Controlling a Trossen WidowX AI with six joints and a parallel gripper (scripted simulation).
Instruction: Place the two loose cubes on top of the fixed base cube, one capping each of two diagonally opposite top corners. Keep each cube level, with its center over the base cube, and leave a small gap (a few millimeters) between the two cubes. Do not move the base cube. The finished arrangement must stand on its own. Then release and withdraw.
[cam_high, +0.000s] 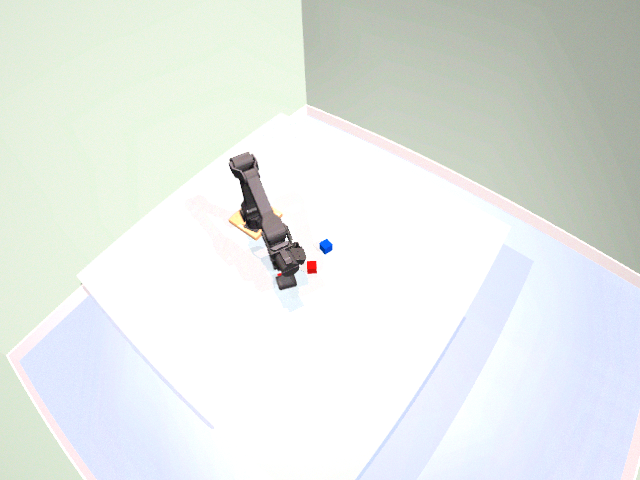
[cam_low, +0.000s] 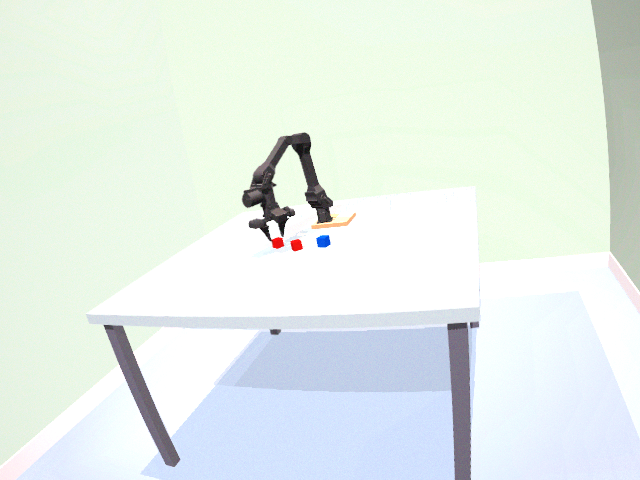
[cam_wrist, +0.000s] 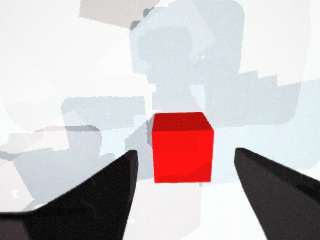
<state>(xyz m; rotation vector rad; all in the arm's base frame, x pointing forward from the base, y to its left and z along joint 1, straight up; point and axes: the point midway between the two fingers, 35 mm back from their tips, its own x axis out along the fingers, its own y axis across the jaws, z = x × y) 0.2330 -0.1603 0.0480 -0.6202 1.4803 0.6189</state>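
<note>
My gripper tip is now 190 mm to the right of the blue cube, 70 mm short of it and 20 mm above it.
</note>
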